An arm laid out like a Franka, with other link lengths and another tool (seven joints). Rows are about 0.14 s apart.
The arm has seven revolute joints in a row. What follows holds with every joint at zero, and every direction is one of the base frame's.
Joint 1 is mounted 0.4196 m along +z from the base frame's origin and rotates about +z.
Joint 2 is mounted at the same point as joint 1 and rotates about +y.
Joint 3 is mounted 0.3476 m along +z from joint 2 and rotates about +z.
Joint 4 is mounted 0.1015 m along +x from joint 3 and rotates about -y.
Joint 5 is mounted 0.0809 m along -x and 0.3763 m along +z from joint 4 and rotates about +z.
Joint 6 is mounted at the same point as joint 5 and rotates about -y.
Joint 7 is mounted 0.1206 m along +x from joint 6 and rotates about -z.
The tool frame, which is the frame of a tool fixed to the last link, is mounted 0.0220 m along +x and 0.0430 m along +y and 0.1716 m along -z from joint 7; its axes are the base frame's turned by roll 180.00, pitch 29.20 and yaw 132.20 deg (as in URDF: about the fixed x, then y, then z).
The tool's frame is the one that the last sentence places.
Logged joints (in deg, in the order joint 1, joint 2, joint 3, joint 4, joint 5, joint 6, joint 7), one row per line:
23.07 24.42 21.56 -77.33 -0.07 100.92 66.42
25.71 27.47 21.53 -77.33 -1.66 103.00 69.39
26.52 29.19 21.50 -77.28 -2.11 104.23 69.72
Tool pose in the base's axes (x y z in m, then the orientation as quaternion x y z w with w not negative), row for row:
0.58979 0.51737 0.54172 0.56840 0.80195 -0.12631 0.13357
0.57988 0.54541 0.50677 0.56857 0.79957 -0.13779 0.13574
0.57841 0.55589 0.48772 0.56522 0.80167 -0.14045 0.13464
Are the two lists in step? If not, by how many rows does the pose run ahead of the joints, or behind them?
They are in step.
